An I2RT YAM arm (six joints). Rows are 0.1 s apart.
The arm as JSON. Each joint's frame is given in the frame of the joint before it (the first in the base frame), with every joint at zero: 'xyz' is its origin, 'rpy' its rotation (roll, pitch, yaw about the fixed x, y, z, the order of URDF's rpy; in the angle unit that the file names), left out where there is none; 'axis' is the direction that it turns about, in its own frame. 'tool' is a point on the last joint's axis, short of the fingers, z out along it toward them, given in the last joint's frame.
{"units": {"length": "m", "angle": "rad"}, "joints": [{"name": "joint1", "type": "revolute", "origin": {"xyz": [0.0, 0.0, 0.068]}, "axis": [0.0, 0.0, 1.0]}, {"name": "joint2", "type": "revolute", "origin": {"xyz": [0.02, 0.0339, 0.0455]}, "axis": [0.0, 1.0, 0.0]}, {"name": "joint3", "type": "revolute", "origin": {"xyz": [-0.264, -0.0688, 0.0]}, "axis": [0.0, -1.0, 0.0]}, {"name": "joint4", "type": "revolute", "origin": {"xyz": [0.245, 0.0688, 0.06]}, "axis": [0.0, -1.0, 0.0]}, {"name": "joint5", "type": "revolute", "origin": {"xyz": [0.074, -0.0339, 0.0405]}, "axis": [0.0, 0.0, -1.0]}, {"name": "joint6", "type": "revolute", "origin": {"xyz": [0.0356, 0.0, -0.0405]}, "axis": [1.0, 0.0, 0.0]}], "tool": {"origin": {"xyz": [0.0, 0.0, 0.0], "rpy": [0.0, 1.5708, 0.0]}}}
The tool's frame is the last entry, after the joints.
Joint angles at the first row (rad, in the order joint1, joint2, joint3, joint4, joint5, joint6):
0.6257 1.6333 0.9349 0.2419 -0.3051 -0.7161
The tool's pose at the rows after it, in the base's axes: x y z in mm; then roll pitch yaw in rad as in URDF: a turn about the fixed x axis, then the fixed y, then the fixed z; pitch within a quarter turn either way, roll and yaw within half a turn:
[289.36, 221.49, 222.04, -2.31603, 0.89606, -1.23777]
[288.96, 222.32, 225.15, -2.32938, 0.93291, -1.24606]
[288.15, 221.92, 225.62, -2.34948, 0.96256, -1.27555]
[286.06, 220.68, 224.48, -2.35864, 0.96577, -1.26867]
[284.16, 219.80, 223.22, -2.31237, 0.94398, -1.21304]
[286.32, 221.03, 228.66, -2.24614, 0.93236, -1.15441]
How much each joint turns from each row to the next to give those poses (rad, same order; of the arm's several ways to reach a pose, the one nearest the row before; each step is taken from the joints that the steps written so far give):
-0.0013 0.0094 0.0301 -0.0237 0.0045 0.0391
0.0008 -0.0040 0.0031 0.0064 -0.0178 0.0349
0.0003 -0.0040 -0.0063 0.0118 -0.0014 0.0363
-0.0009 -0.0063 -0.0100 -0.0009 -0.0159 -0.0023
0.0008 -0.0052 -0.0144 0.0168 -0.0033 -0.0352
-0.0004 -0.0003 0.0116 0.0160 0.0032 -0.0223

